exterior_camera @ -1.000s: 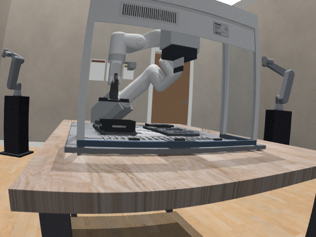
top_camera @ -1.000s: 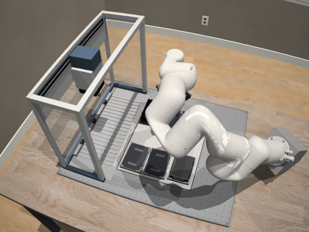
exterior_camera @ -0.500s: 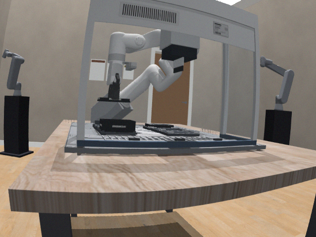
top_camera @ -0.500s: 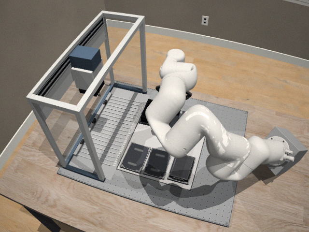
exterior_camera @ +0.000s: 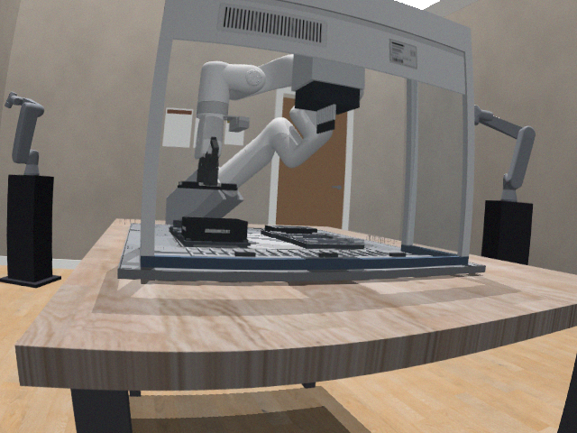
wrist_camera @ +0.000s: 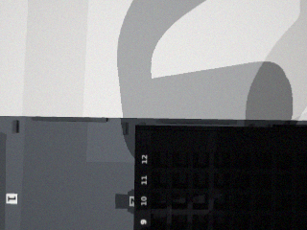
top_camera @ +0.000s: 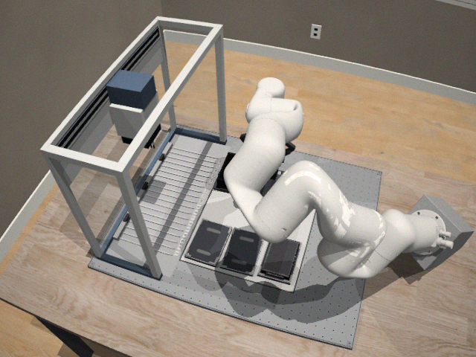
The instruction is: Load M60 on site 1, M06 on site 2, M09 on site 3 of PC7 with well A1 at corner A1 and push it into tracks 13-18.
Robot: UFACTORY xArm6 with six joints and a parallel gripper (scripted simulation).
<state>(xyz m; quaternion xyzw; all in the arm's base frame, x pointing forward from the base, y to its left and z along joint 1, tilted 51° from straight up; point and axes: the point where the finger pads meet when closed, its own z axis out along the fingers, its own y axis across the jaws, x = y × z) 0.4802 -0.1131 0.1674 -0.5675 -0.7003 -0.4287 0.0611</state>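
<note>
Now: the plate carrier PC7 12 cm below my hand. From my hand the other things lie so: nest S2: 25 cm to the left, 13 cm below, 10 cm behind.
</note>
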